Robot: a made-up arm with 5 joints.
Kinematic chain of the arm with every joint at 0, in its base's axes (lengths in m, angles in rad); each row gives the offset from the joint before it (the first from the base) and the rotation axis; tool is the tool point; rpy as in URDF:
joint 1: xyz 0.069 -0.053 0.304 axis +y
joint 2: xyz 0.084 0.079 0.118 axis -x
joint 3: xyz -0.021 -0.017 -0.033 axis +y
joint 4: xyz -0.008 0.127 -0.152 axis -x
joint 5: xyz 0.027 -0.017 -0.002 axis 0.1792 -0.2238 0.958
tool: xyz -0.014 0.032 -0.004 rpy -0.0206 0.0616 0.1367
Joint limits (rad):
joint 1: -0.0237..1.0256
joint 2: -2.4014..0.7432
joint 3: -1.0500..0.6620
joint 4: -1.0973..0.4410
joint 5: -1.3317..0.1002
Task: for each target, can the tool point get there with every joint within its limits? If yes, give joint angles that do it. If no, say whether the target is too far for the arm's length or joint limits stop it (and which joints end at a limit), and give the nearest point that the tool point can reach.
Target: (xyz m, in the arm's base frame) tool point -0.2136 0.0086 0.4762
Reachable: no: joint limits stop it (at a limit: joint 1, joint 3, joint 4, joint 5) | nearest point -0.0211 0.0130 0.2910 | short by 0.267 m
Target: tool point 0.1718 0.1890 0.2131
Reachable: yes | joints 0.5941 -0.2252 -0.2990 -0.6445 -0.7990
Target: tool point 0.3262 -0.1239 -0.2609
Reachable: no: too far | nearest point 0.1648 0.0418 0.0986 | short by 0.428 m
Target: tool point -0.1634 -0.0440 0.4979
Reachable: no: joint limits stop it (at a limit: joint 1, joint 2, joint 3, joint 4, joint 5) | nearest point 0.0259 0.0474 0.6221 | short by 0.244 m
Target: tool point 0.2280 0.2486 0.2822
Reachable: yes | joints 0.7732 -0.8804 -0.2702 0.2673 -0.5684
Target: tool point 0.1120 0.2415 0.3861
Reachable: yes | joints 0.1767 -0.8123 0.2924 -0.6181 -0.0935
